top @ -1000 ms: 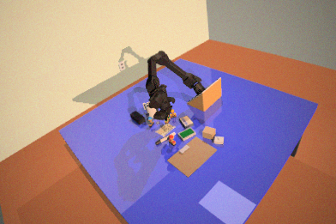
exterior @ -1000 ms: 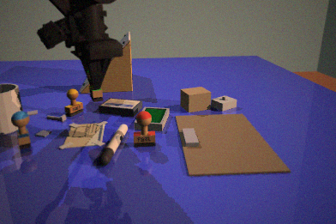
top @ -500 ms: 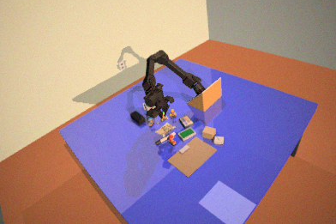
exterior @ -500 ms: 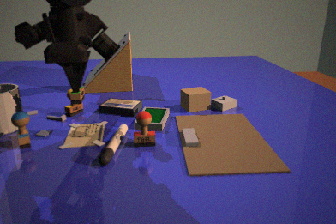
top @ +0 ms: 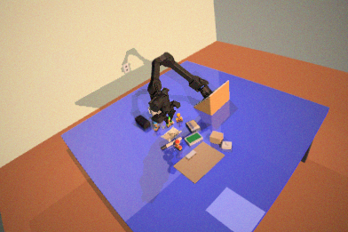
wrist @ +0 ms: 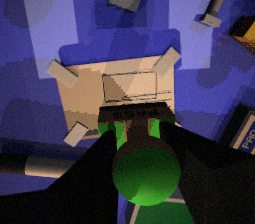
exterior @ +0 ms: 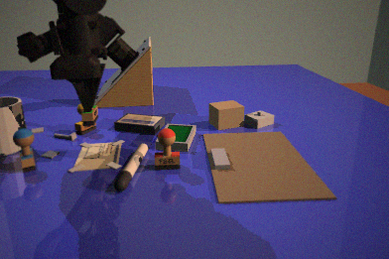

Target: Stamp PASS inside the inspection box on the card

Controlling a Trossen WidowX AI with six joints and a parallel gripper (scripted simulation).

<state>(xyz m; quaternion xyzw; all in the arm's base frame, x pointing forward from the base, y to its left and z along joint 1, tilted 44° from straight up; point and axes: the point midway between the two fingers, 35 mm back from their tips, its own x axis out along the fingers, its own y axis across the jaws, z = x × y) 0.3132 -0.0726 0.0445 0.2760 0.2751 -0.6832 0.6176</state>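
Right now the inspection card is 1 cm ahead of my gripper tip, 1 cm to the left of it and 9 cm below it. From my gripper tip the other things lie so: orange-knobbed stamp: 11 cm behind, 2 cm to the right, 6 cm below; then marker: 9 cm ahead, 6 cm to the left, 7 cm below; then blue-knobbed stamp: 2 cm ahead, 10 cm to the right, 6 cm below.
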